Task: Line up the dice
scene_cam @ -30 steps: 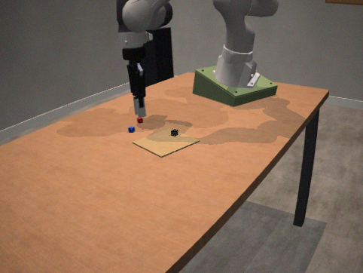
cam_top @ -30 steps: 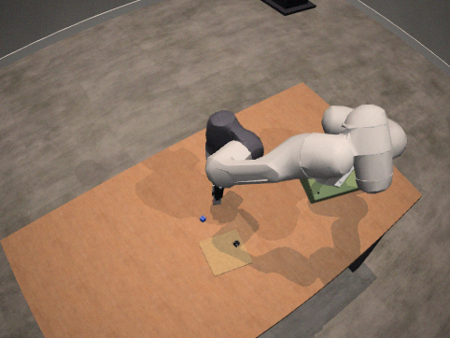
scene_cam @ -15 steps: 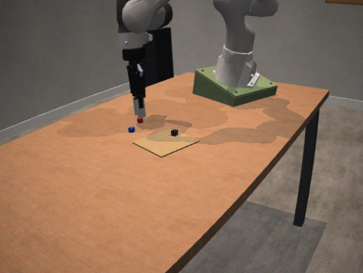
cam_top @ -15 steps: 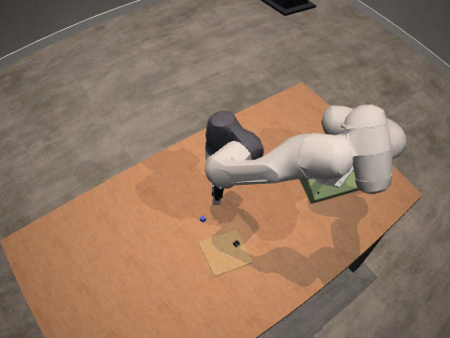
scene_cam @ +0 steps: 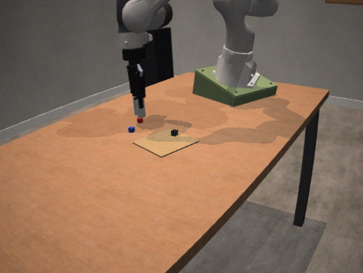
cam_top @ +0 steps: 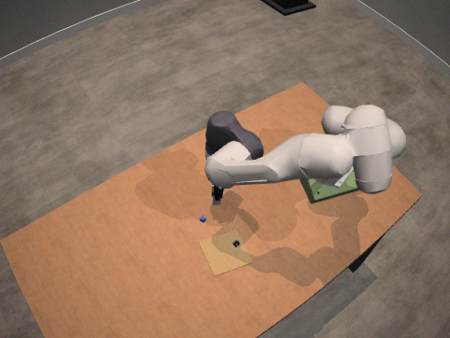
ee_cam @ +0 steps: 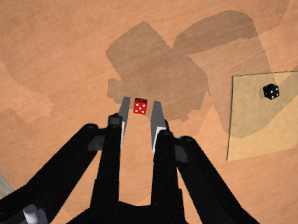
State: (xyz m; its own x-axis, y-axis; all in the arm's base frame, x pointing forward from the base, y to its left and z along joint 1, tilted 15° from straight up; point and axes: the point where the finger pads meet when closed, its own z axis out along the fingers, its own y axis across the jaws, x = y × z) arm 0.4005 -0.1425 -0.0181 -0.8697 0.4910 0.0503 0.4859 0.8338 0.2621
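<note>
Now: the red die 50 mm below my hand. The rest, counted from my hand: blue die 80 mm ahead, 50 mm below, 30 mm to the left; tan mat 180 mm to the left, 90 mm ahead, 50 mm below; black die 180 mm to the left, 40 mm below, 40 mm ahead.
</note>
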